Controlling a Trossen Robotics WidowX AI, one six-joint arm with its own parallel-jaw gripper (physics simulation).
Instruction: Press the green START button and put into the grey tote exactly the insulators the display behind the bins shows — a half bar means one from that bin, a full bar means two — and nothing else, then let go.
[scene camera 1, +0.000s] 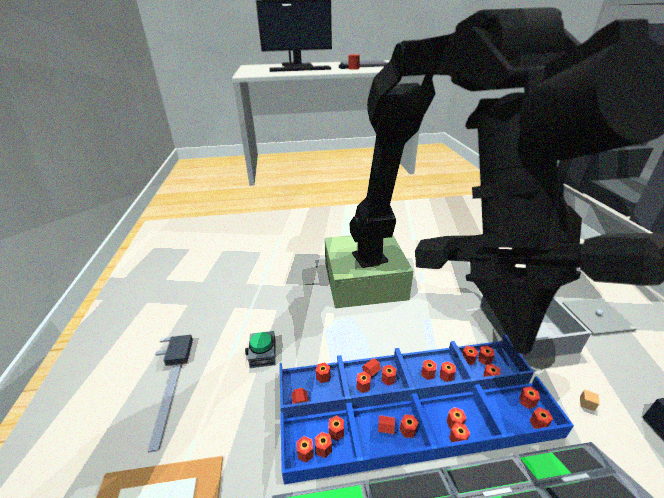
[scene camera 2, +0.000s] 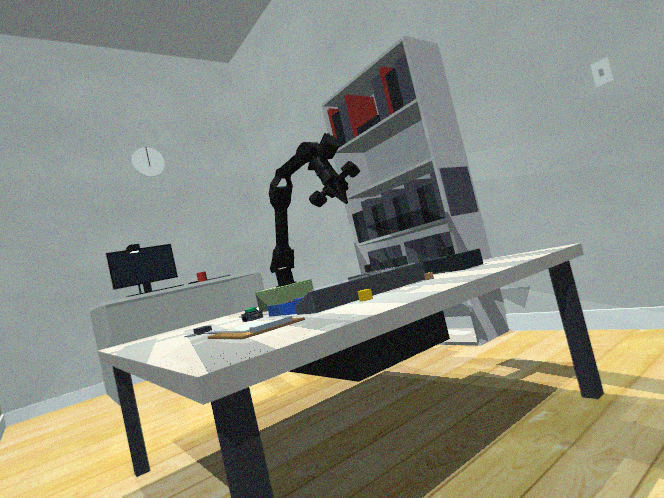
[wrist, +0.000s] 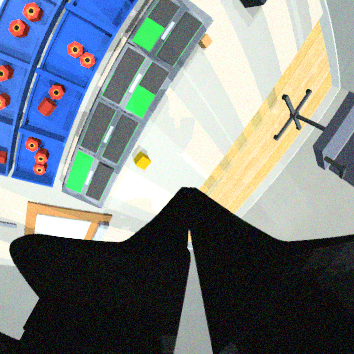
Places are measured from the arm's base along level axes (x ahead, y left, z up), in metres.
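Where they show: gripper, between the fingertips: (scene camera 1: 523, 352) (scene camera 2: 346, 203) (wrist: 187, 194); arm's base, origin of its link: (scene camera 1: 369, 257) (scene camera 2: 286, 284).
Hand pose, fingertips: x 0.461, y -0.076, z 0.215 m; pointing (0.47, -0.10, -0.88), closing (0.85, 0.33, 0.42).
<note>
Each offset is from my fingertips to the top centre of the thing. "*": to the spot under its first point.
My gripper (scene camera 1: 525, 349) (scene camera 2: 345, 201) (wrist: 187, 194) is shut and empty, raised above the table; in scene camera 1 its tips overlap the bins' back right corner and hide part of the grey tote {0.217 m back, 0.324 m left, 0.245 m down} (scene camera 1: 563, 345). The visible part of the tote's inside shows no insulator. Red hex insulators {0.108 m back, 0.018 m right, 0.269 m down} (scene camera 1: 409, 426) (wrist: 56, 92) lie in all eight compartments of the blue bins (scene camera 1: 375, 462) (scene camera 2: 284, 307) (wrist: 65, 30). The green START button {0.345 m back, 0.203 m right, 0.258 m down} (scene camera 1: 261, 341) (scene camera 2: 250, 309) stands left of them. The display (scene camera 1: 410, 485) (wrist: 122, 75) shows one full green bar at the clipboard end and two half bars.
A green block (scene camera 1: 370, 292) is under the arm's base. A caliper {0.333 m back, 0.385 m right, 0.279 m down} (scene camera 1: 178, 349) and a clipboard {* 0.147 m back, 0.308 m right, 0.293 m down} (scene camera 1: 214, 474) (wrist: 31, 217) are at the left. A tan cube (scene camera 1: 589, 400) (wrist: 205, 41), a yellow cube {0.094 m ahead, 0.133 m right, 0.271 m down} (scene camera 2: 364, 294) (wrist: 142, 160) and a grey plate {0.189 m back, 0.491 m left, 0.291 m down} (scene camera 1: 611, 318) also lie on the table.
</note>
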